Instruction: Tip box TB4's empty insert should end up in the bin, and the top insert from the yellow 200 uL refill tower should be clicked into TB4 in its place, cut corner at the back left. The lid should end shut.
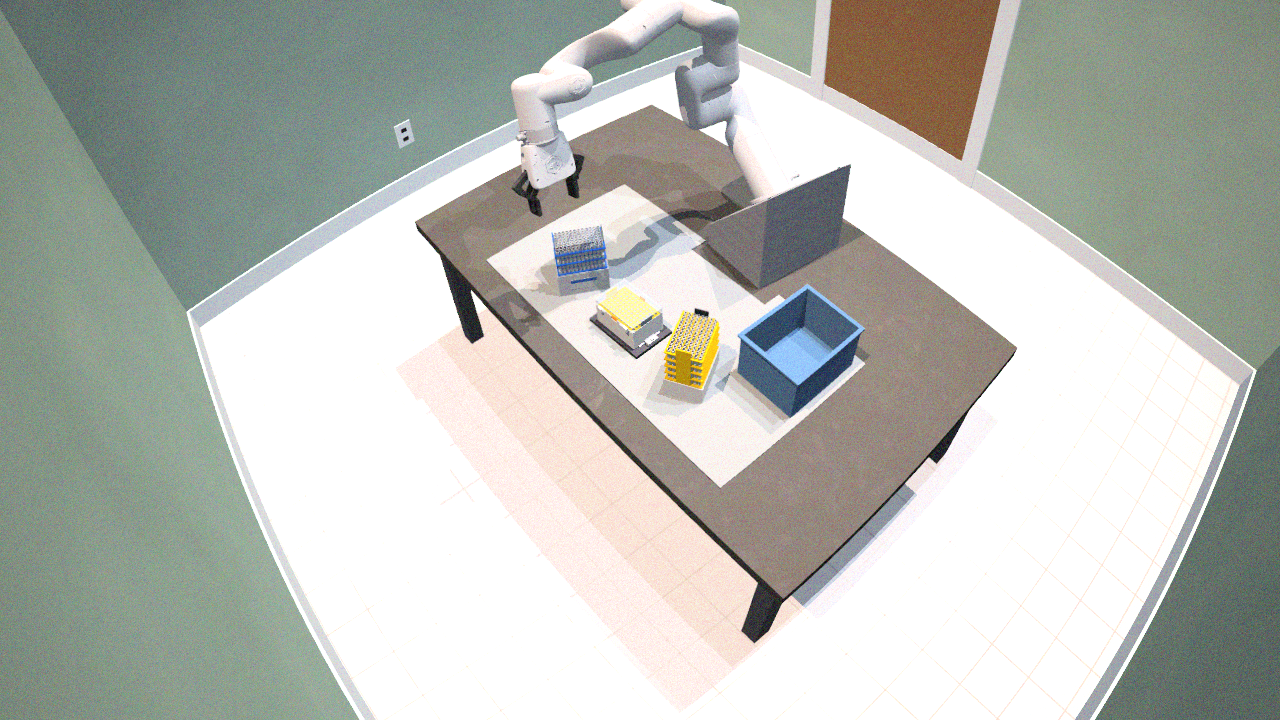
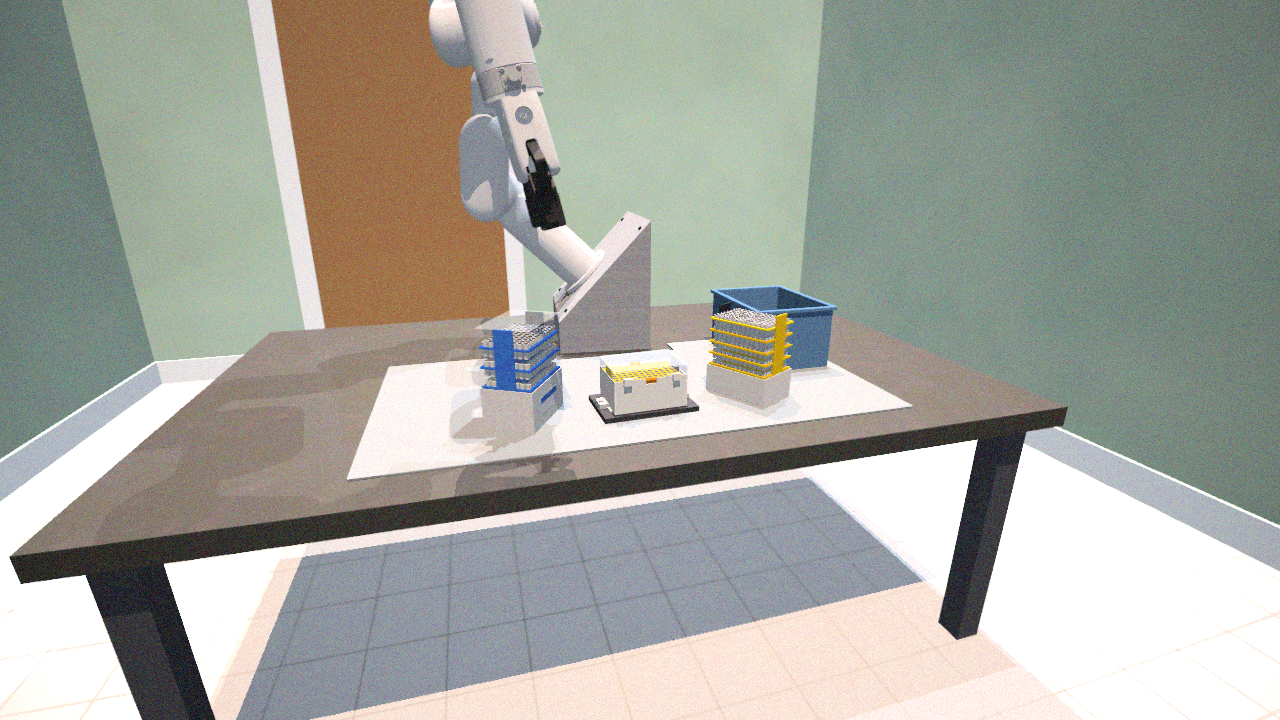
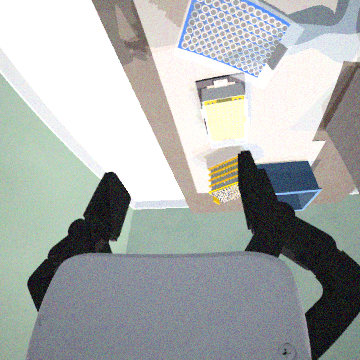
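Tip box TB4 (image 1: 640,332) (image 2: 644,398) (image 3: 226,122) is a white box with a yellow insert, standing in a dark holder on the mat. Its clear lid (image 2: 677,360) sits over the insert and looks shut. The yellow refill tower (image 1: 691,351) (image 2: 748,347) (image 3: 223,174) is a stack of yellow inserts full of tips on a white base, between TB4 and the blue bin (image 1: 767,374) (image 2: 810,335) (image 3: 287,172). My gripper (image 1: 554,205) (image 3: 176,176) is open and empty, high beyond the blue tower and well away from TB4. The insert's cut corner is too small to make out.
A blue refill tower (image 1: 581,257) (image 2: 520,360) (image 3: 232,37) stands on the white mat (image 1: 716,452) (image 2: 407,447), on TB4's other side from the yellow tower. A clear cover shows over its top. The grey arm mount (image 1: 805,234) (image 2: 617,308) stands behind the mat.
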